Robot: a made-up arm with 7 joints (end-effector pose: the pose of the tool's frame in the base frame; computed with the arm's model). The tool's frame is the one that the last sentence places. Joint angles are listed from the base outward.
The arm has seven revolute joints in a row. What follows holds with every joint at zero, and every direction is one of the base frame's.
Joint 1 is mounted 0.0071 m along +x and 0.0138 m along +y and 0.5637 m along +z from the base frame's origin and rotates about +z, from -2.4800 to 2.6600 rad.
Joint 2 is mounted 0.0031 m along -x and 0.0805 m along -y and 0.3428 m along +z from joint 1 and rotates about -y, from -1.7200 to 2.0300 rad.
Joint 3 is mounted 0.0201 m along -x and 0.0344 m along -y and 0.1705 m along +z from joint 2 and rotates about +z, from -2.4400 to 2.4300 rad.
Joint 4 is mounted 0.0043 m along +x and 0.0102 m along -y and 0.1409 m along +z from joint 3 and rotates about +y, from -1.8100 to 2.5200 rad.
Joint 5 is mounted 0.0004 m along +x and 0.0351 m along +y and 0.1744 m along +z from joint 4 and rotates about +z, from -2.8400 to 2.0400 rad.
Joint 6 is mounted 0.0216 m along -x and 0.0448 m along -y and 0.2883 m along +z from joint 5 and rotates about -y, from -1.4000 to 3.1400 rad.
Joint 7 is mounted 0.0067 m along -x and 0.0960 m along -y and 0.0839 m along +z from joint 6 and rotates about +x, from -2.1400 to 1.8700 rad.
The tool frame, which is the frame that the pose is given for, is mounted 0.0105 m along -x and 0.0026 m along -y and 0.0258 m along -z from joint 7; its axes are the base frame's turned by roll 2.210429, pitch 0.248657 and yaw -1.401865 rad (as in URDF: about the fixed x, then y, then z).
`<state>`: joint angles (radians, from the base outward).
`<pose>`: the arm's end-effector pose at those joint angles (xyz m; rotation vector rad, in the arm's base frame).
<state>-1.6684 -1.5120 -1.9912 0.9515 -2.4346 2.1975 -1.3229</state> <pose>-0.5208 -0.5206 0.9010 0.7603 1.8275 -0.1371</pose>
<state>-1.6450 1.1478 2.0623 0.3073 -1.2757 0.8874 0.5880</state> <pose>-0.0680 0.8067 1.1682 1.4434 -1.7709 0.7160</pose>
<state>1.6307 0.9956 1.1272 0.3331 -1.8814 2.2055 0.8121</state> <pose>0.0685 -0.6614 1.2110 -1.1554 -0.2348 -0.9994</pose>
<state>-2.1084 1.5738 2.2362 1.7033 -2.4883 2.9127 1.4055</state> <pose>0.2649 0.2263 0.5411 -0.1862 0.6535 -0.5579</pose>
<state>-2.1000 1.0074 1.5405 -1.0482 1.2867 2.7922 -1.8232</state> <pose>-0.0421 0.6395 1.2651 -1.5375 1.1199 -1.0638</pose>
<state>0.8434 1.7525 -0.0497 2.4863 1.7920 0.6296 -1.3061</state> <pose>0.2294 0.0491 1.0964 2.7283 0.7548 0.4179</pose>
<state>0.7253 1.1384 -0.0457 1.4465 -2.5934 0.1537 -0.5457</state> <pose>-0.1489 -0.0646 1.5398 -0.5866 -2.5087 -0.9073</pose>
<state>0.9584 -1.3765 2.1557 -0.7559 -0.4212 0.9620 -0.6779</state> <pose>0.7081 0.2664 0.7316 2.1451 0.2791 -1.8258</pose>
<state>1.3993 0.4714 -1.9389 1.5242 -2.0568 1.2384 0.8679</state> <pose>0.5706 -0.3061 1.2451 0.6181 -1.9376 -0.9550</pose>
